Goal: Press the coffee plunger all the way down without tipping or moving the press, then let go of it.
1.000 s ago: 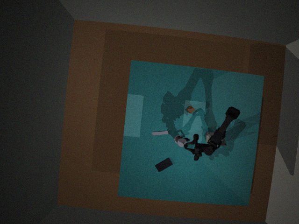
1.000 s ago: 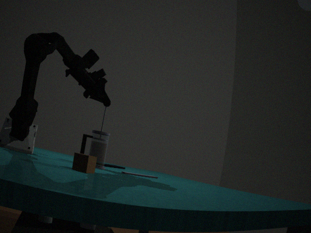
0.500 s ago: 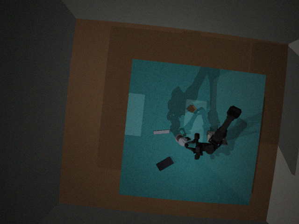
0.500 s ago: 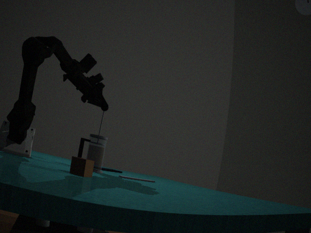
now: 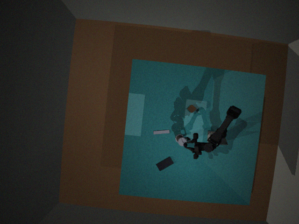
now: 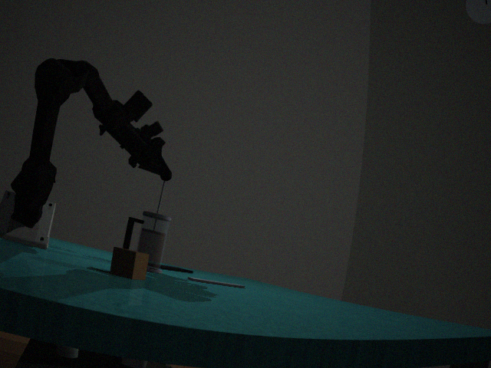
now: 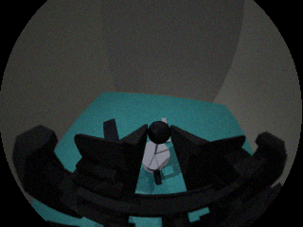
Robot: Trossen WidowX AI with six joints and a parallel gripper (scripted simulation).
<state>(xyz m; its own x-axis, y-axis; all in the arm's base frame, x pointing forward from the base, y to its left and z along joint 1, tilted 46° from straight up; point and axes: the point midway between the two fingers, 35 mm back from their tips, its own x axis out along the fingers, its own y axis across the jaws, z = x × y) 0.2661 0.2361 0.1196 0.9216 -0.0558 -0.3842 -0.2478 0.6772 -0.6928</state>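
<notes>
The coffee press lies 13 cm below my gripper tip, 3 cm behind it and 1 cm to the right of it. From my gripper tip the other things lie so: orange cube: 30 cm to the right, 23 cm below, 5 cm behind.
</notes>
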